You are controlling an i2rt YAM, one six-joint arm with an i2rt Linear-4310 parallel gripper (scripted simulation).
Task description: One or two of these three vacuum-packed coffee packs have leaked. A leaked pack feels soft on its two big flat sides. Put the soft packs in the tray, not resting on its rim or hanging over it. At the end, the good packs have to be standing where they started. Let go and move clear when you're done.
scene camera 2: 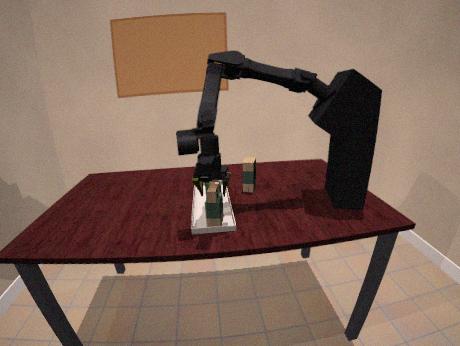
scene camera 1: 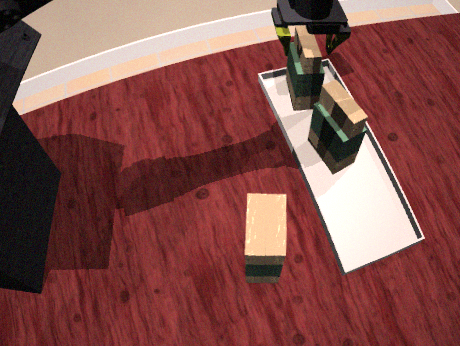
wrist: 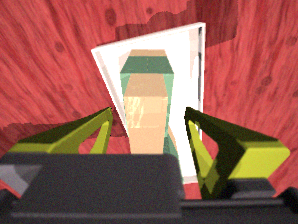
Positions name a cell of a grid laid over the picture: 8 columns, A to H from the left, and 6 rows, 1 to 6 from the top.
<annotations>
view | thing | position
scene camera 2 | white tray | D4
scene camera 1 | gripper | F1
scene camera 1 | white tray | G4
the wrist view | gripper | D4
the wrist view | white tray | E2
</annotations>
